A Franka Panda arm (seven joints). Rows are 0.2 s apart.
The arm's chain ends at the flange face. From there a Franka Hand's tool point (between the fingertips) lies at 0.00 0.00 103.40 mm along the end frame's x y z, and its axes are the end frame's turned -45 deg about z.
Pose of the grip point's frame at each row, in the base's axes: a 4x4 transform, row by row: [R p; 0 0 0 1], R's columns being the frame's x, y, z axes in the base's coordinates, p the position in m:
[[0.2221 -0.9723 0.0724 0.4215], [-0.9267 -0.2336 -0.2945 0.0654], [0.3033 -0.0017 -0.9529 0.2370], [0 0 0 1]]
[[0.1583 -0.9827 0.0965 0.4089], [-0.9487 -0.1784 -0.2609 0.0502], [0.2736 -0.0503 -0.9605 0.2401], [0 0 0 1]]
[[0.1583 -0.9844 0.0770 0.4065], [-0.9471 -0.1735 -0.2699 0.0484], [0.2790 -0.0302 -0.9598 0.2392], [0 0 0 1]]
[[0.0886 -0.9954 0.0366 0.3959], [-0.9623 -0.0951 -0.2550 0.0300], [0.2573 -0.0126 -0.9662 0.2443], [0 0 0 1]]
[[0.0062 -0.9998 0.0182 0.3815], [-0.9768 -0.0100 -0.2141 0.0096], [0.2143 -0.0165 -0.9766 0.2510], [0 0 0 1]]
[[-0.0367 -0.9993 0.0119 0.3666], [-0.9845 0.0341 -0.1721 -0.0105], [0.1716 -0.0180 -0.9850 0.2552], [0 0 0 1]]
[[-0.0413 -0.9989 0.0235 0.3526], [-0.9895 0.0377 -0.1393 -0.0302], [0.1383 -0.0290 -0.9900 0.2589], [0 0 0 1]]
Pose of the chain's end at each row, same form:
[[-0.5305 -0.8446 0.0724 0.4140], [-0.8205 0.4901 -0.2945 0.0959], [0.2133 -0.2157 -0.9529 0.3355], [0 0 0 1]]
[[-0.5829 -0.8068 0.0965 0.3989], [-0.7970 0.5447 -0.2609 0.0772], [0.1579 -0.2290 -0.9605 0.3394], [0 0 0 1]]
[[-0.5841 -0.8080 0.0770 0.3985], [-0.7924 0.5470 -0.2699 0.0763], [0.1759 -0.2186 -0.9598 0.3384], [0 0 0 1]]
[[-0.6412 -0.7665 0.0366 0.3921], [-0.7477 0.6132 -0.2550 0.0564], [0.1730 -0.1908 -0.9662 0.3442], [0 0 0 1]]
[[-0.7026 -0.7113 0.0182 0.3796], [-0.6978 0.6836 -0.2141 0.0317], [0.1399 -0.1632 -0.9766 0.3520], [0 0 0 1]]
[[-0.7326 -0.6807 0.0119 0.3654], [-0.6720 0.7203 -0.1721 0.0073], [0.1086 -0.1341 -0.9850 0.3570], [0 0 0 1]]
[[-0.7355 -0.6771 0.0235 0.3502], [-0.6730 0.7263 -0.1393 -0.0158], [0.0773 -0.1183 -0.9900 0.3613], [0 0 0 1]]

